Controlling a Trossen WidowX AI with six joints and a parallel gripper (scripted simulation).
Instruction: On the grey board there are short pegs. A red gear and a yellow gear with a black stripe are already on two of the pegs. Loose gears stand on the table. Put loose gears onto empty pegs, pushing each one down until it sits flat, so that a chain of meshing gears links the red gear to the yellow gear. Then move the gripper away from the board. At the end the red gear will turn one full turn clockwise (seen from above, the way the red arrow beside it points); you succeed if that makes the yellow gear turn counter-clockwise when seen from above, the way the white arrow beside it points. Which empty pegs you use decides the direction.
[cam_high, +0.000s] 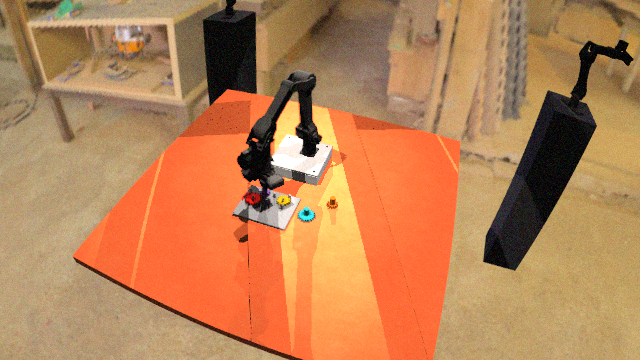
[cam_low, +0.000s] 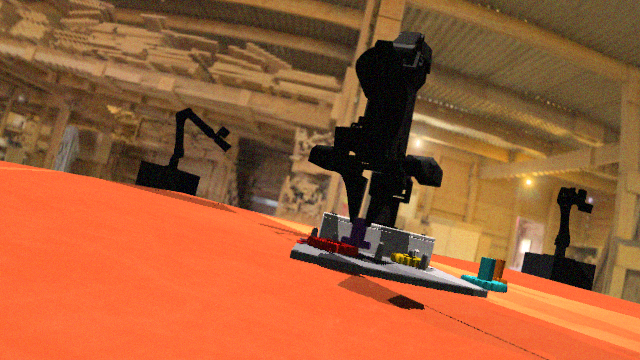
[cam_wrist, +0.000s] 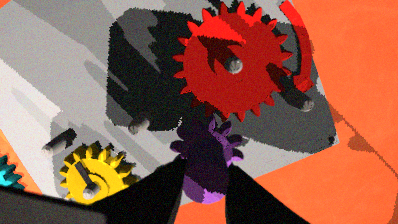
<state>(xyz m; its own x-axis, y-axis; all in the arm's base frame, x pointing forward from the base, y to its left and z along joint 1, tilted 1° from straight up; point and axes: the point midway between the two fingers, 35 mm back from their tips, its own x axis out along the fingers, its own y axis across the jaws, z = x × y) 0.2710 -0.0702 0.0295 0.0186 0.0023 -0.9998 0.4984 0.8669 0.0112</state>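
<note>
The purple gear is 1 cm below my gripper tip. Also, from my gripper tip: yellow gear: 8 cm to the left, 3 cm below; then grey board: 5 cm ahead, 3 cm to the left, 4 cm below; then red gear: 4 cm ahead, 3 cm to the right, 3 cm below.
</note>
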